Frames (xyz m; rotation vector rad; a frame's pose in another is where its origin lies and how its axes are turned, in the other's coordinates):
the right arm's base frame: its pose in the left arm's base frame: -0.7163 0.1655 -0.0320 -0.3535 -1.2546 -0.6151
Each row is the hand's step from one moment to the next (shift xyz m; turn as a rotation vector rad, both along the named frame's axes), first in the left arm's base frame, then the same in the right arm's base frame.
Working: the left arm's base frame: its pose in the right arm's base frame: 0.1998 0.3083 -0.6376 0.3535 1.2546 0.6151

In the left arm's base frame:
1: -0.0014 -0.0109 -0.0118 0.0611 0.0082 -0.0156
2: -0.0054 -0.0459 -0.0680 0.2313 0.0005 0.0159
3: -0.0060 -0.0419 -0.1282 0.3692 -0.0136 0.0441
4: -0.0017 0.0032 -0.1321 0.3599 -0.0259 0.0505
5: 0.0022 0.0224 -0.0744 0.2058 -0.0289 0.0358
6: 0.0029 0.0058 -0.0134 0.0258 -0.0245 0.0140
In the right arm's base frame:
1: -0.0089 -0.0104 -0.0085 -0.0057 0.0424 -0.0470
2: -0.0550 -0.0450 -0.0414 0.0570 0.1426 -0.1737
3: -0.1135 -0.0470 -0.0560 0.1123 0.2177 -0.2800
4: -0.1271 -0.0091 -0.0349 0.1197 0.2028 -0.2780
5: -0.0759 0.0130 -0.0104 0.0784 0.1054 -0.1650
6: -0.0136 0.0053 -0.0028 0.0239 -0.0025 -0.0298

